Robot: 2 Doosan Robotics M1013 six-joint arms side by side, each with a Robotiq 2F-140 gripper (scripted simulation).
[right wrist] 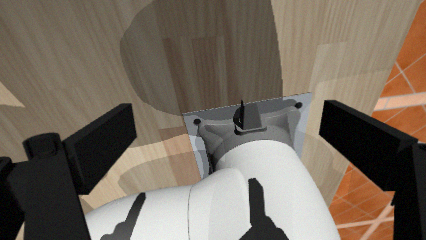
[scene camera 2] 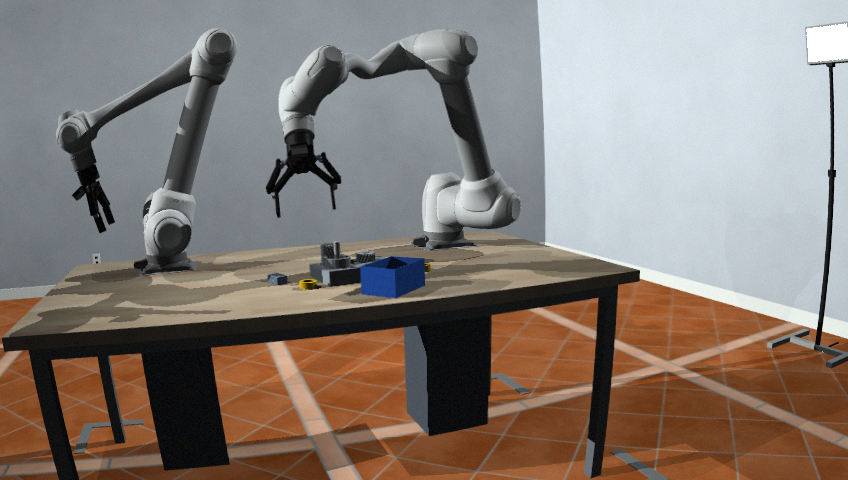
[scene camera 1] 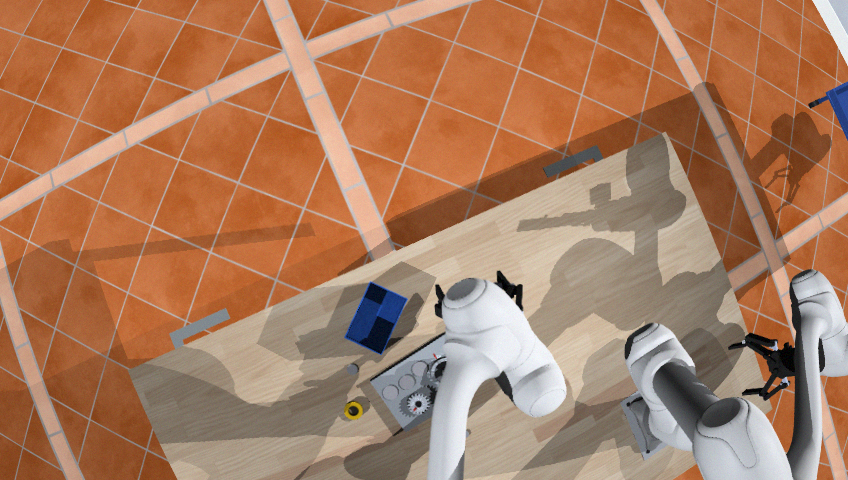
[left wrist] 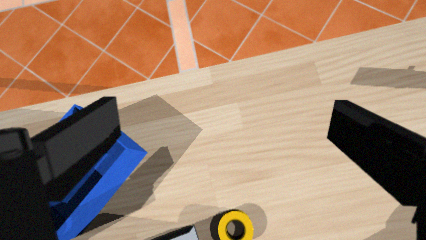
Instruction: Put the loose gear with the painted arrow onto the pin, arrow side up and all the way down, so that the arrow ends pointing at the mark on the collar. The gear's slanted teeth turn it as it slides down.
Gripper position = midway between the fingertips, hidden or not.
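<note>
There's a blue bin (scene camera 2: 392, 277) here, and a grey base plate (scene camera 1: 432, 353), and that plate (scene camera 2: 335, 269) is visible in the other scene view as well. The bin is out of frame in the right wrist view, and the plate is out of frame in the right wrist view too. As for my left gripper (scene camera 2: 306, 211), the left wrist view has it (left wrist: 225, 117) as well, and my right gripper (scene camera 1: 737, 369) also appears in the right wrist view (right wrist: 227, 119) and in scene camera 2 (scene camera 2: 107, 227).
</note>
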